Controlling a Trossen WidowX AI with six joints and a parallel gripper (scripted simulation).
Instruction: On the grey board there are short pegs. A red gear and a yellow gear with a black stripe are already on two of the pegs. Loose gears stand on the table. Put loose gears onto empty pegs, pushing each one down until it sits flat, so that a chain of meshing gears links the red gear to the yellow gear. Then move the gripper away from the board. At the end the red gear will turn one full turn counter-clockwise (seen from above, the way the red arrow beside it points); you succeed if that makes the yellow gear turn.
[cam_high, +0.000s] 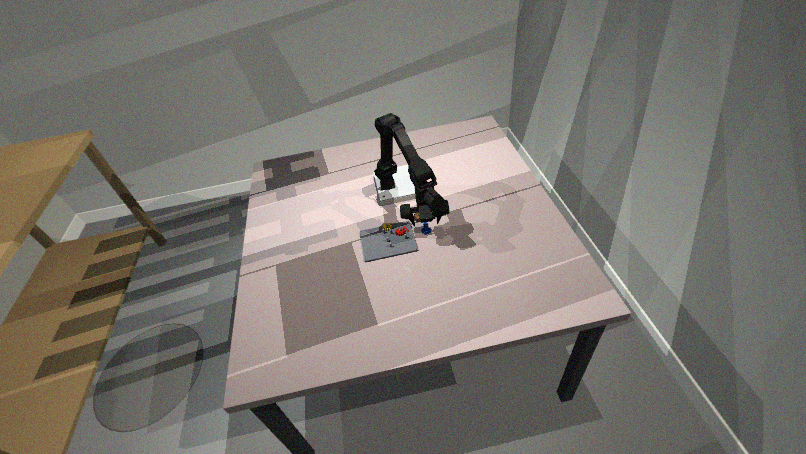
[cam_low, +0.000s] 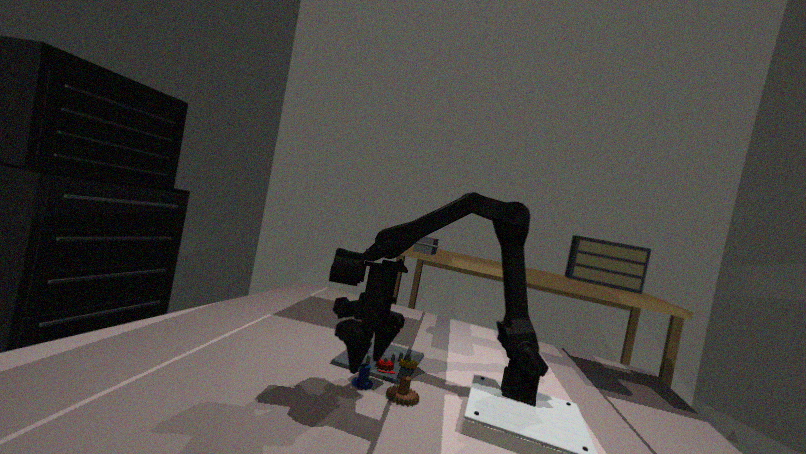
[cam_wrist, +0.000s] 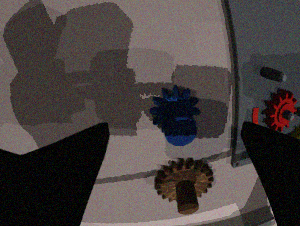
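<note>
Right now my gripper tip is 2 cm above the blue gear. The rest, counted from my gripper tip: brown gear: 9 cm behind, 2 cm below, 1 cm to the right; red arrow: 8 cm to the right, 3 cm below, 2 cm behind; red gear: 11 cm to the right, 2 cm below, 1 cm behind.
</note>
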